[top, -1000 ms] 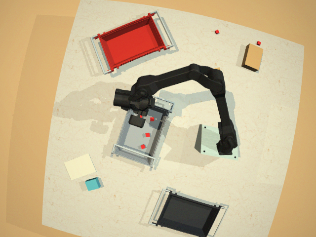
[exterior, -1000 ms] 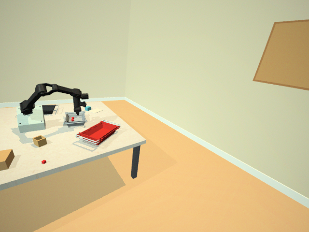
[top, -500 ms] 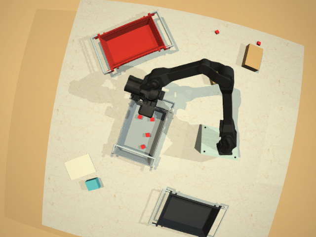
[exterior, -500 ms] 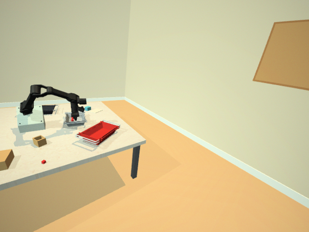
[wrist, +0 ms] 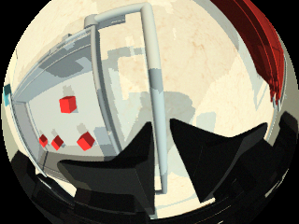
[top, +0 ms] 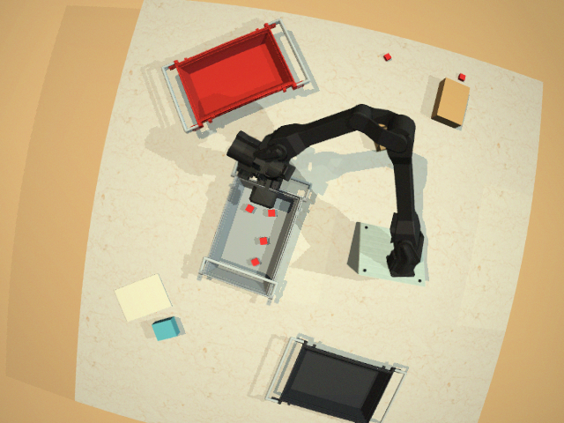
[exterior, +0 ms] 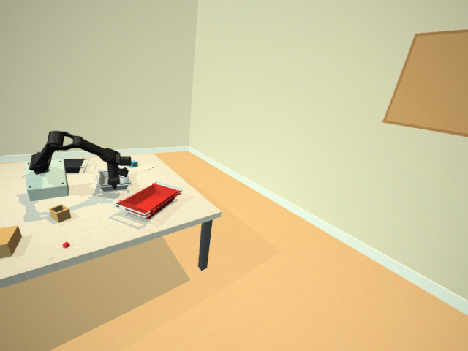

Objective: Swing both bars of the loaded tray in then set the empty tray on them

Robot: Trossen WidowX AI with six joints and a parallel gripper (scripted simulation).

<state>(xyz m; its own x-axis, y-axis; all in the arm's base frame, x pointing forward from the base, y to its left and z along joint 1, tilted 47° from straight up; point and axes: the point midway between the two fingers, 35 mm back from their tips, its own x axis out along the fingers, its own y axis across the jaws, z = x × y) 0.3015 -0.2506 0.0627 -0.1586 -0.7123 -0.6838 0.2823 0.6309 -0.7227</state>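
The black tray lies 58 cm to the left of my gripper tip and 20 cm behind it. Also, from my gripper tip: cream flat pad (37 cm to the left, 36 cm ahead, 4 cm below); then teal cube (45 cm to the left, 28 cm ahead, 2 cm below); then wooden box (29 cm behind, 12 cm to the right, 3 cm below).
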